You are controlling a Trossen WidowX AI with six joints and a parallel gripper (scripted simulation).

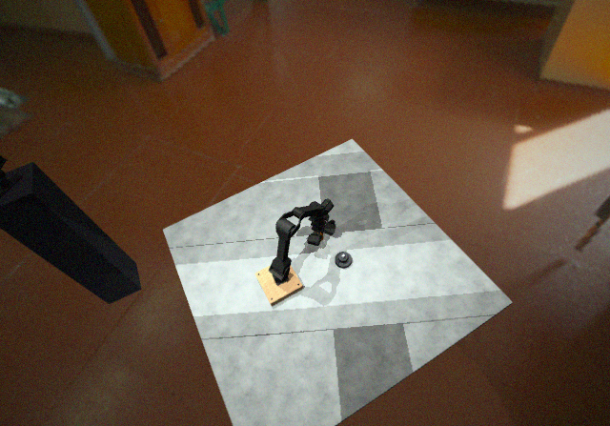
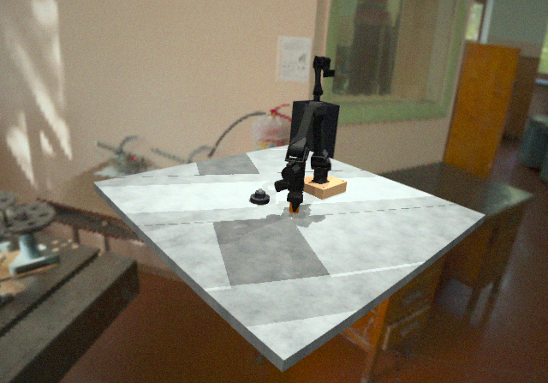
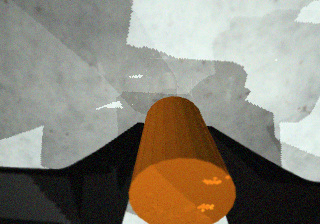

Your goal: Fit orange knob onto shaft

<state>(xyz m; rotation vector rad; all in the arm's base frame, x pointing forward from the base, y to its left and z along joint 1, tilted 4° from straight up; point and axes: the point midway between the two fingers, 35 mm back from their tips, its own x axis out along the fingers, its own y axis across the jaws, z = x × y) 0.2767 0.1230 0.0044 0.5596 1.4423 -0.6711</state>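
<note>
The dark round pedestal is 4 cm ahead of my gripper tip, 17 cm to the right of it and 1 cm above it. The rest, counted from my gripper tip: orange knob: 3 cm above.
</note>
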